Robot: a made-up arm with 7 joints.
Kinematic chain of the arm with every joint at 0, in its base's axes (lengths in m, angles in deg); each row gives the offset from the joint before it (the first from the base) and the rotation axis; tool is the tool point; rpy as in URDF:
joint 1: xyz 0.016 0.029 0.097 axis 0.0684 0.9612 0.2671
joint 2: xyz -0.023 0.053 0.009 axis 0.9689 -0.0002 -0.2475
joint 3: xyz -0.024 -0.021 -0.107 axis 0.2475 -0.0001 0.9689
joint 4: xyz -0.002 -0.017 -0.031 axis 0.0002 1 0
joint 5: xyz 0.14 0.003 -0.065 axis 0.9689 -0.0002 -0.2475
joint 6: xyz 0.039 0.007 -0.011 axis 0.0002 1 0
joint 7: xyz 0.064 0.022 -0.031 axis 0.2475 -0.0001 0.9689
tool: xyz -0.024 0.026 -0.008 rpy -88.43 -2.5 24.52
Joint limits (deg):
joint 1: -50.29..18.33
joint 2: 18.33..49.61
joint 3: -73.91..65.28
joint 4: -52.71..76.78
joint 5: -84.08..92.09
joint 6: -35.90..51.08
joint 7: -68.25..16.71
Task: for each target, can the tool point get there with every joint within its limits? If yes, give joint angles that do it. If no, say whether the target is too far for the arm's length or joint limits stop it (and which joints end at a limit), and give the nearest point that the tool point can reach.
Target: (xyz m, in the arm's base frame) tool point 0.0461 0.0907 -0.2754
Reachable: yes | joints -0.79 28.38 -40.40 21.30 -61.87 8.15 -13.21
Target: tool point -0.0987 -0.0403 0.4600
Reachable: no: joint limits stop it (at a limit: joint 1, joint 2, joint 4, joint 5, joint 7) | nearest point -0.0017 0.0700 0.2605 | short by 0.248 m
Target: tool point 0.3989 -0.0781 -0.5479
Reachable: no: too far | nearest point 0.2431 0.0116 -0.2674 | short by 0.333 m
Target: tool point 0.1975 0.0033 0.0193
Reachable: yes | joints -9.52 34.58 -25.85 -26.44 67.47 -10.15 -9.07
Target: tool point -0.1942 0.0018 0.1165
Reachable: no: joint limits stop it (at a limit: joint 1, joint 2, joint 3, joint 4, joint 5, joint 6) | nearest point -0.0528 -0.0989 0.1146 | short by 0.174 m
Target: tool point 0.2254 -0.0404 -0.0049
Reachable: yes | joints -27.55 41.71 -37.64 -40.97 -37.84 8.13 -27.82
